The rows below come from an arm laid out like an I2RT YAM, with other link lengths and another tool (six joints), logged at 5 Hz.
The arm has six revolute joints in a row. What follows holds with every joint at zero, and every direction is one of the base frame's.
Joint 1 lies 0.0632 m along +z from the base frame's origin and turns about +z.
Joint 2 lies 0.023 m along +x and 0.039 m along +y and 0.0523 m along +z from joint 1 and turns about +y.
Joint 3 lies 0.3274 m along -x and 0.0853 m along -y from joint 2 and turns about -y.
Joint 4 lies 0.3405 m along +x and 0.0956 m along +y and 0.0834 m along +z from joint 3 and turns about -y.
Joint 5 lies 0.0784 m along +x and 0.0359 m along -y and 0.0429 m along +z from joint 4 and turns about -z.
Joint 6 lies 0.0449 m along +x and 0.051 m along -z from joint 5 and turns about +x.
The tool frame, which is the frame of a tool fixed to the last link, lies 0.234 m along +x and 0.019 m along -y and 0.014 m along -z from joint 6; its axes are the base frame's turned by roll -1.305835, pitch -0.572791 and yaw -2.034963 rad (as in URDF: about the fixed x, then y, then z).
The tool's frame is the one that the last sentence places.
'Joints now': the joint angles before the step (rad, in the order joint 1, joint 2, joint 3, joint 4, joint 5, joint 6). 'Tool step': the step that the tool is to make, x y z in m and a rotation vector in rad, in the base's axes. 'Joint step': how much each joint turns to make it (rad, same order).
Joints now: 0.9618 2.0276 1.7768 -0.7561 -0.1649 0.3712
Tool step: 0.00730 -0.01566 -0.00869 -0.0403 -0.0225 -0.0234
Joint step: -0.0031 -0.0094 -0.0254 -0.0048 0.0460 -0.0046
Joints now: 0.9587 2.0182 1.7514 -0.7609 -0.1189 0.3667
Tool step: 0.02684 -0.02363 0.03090 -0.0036 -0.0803 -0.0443
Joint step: -0.0243 -0.0607 -0.0144 -0.0040 0.0675 -0.0191
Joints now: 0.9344 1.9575 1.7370 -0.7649 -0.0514 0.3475
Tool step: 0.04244 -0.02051 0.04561 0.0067 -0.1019 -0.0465
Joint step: -0.0397 -0.0308 0.0516 -0.0157 0.0664 -0.0389
